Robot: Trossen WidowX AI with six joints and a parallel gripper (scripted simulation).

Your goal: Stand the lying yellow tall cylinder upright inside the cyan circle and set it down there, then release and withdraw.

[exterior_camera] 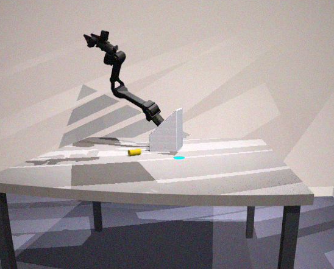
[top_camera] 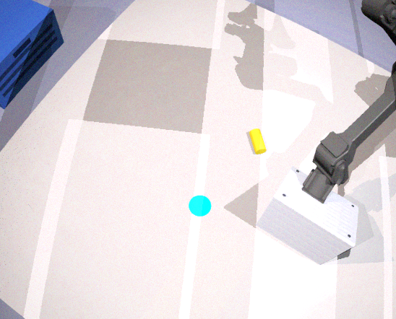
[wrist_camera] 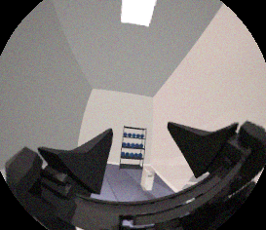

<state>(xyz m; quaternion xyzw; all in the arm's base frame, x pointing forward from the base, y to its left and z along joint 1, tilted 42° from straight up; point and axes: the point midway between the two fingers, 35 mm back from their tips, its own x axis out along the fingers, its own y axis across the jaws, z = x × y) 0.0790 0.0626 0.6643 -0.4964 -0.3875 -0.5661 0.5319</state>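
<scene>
Right now my gripper tip is 680 mm above the yellow tall cylinder, 330 mm to the right of it and 100 mm short of it. The rest, counted from my gripper tip: cyan circle: 700 mm below, 580 mm to the left, 120 mm ahead.
</scene>
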